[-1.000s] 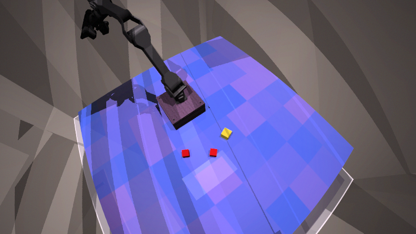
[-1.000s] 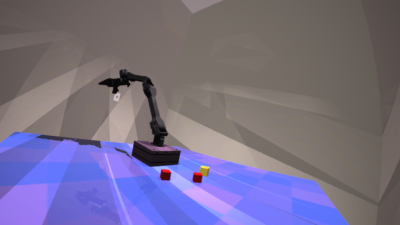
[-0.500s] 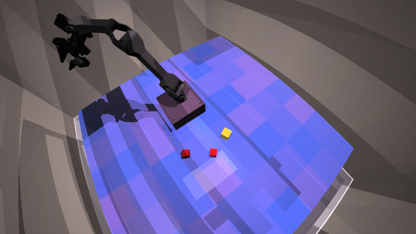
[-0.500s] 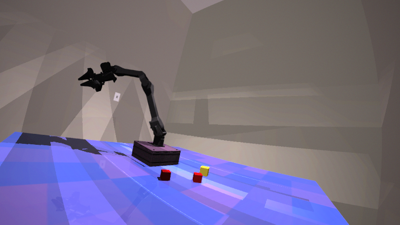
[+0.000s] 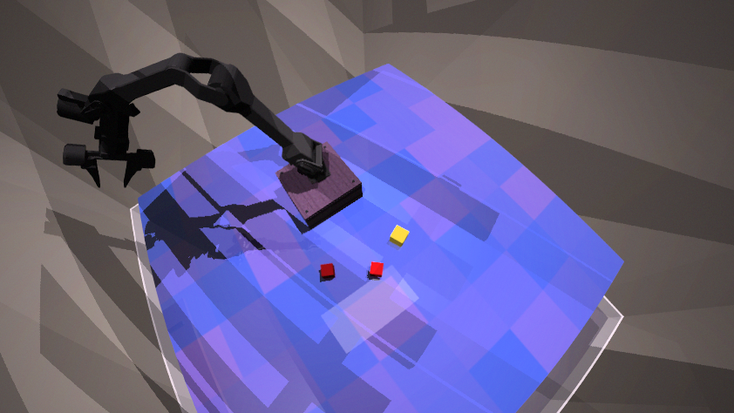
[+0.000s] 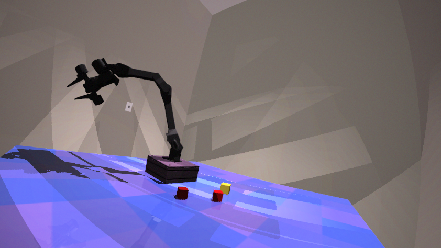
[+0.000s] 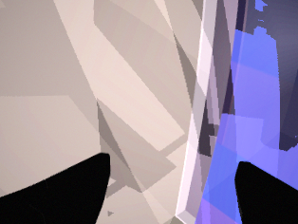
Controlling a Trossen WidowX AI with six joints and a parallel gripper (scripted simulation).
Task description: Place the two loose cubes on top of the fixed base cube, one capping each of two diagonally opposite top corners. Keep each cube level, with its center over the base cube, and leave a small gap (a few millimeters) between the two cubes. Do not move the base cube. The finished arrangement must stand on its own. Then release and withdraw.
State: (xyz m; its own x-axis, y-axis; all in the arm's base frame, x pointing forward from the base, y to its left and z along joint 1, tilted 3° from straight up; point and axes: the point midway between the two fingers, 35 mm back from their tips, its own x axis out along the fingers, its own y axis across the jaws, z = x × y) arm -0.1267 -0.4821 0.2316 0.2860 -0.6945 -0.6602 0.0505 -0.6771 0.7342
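My gripper tip is now 630 mm to the right of the yellow cube, 380 mm short of it and 270 mm above it. From my gripper tip the other things lie so: red cube: 520 mm to the left, 430 mm ahead, 280 mm below.
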